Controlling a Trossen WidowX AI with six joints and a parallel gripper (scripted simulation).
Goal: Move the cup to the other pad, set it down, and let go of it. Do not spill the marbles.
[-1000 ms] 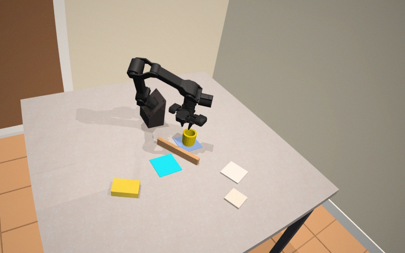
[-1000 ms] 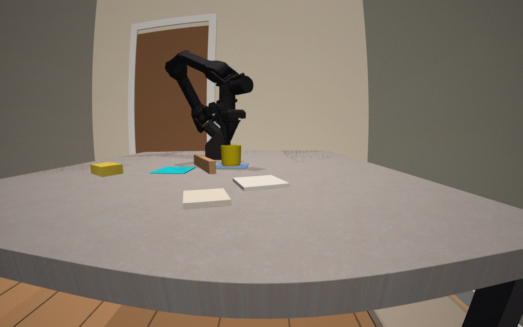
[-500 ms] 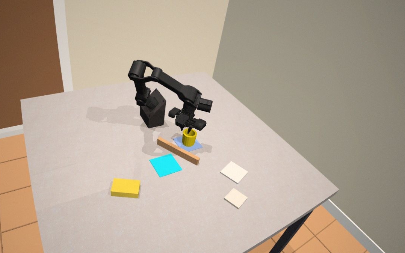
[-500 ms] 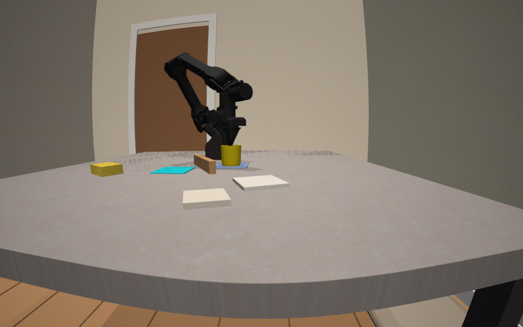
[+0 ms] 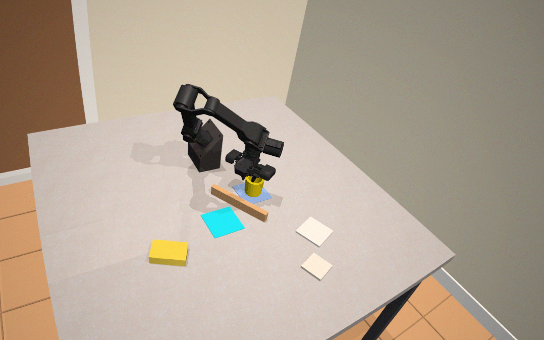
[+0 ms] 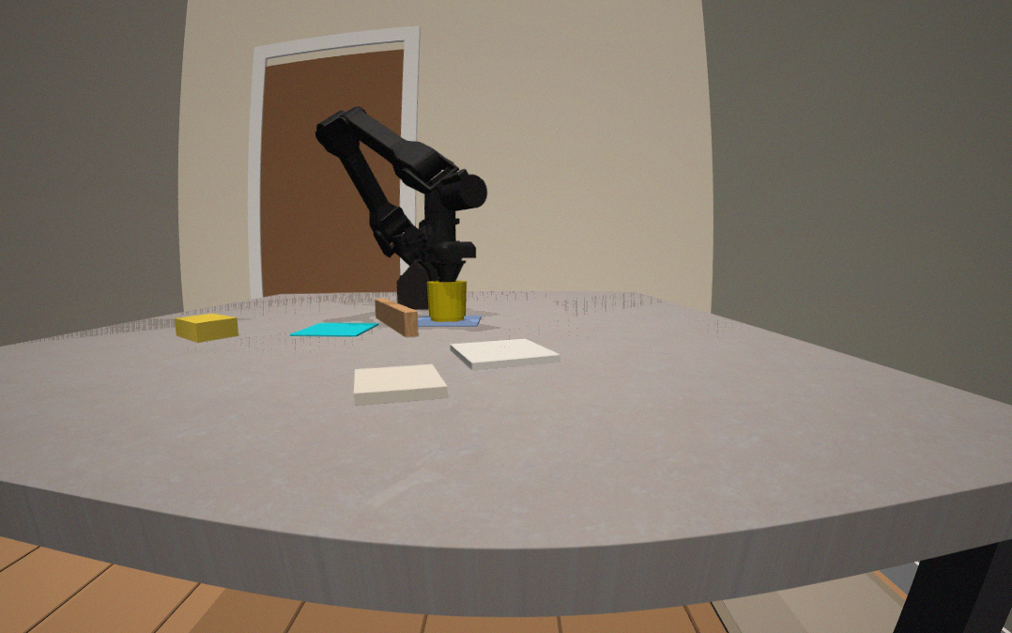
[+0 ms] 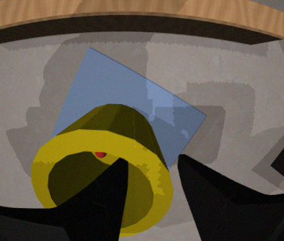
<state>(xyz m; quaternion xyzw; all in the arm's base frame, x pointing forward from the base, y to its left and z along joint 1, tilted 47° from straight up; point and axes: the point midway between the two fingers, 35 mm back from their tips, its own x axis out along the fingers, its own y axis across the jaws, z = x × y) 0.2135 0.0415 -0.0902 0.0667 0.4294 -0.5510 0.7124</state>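
The blue pad is 2 cm ahead of my gripper tip, 2 cm to the left of it and 5 cm below it. Round my gripper tip: cyan pad: 13 cm ahead, 16 cm to the right, 5 cm below; wooden bar: 7 cm ahead, 7 cm to the right, 3 cm below; yellow cup: 2 cm ahead, 1 cm to the left.
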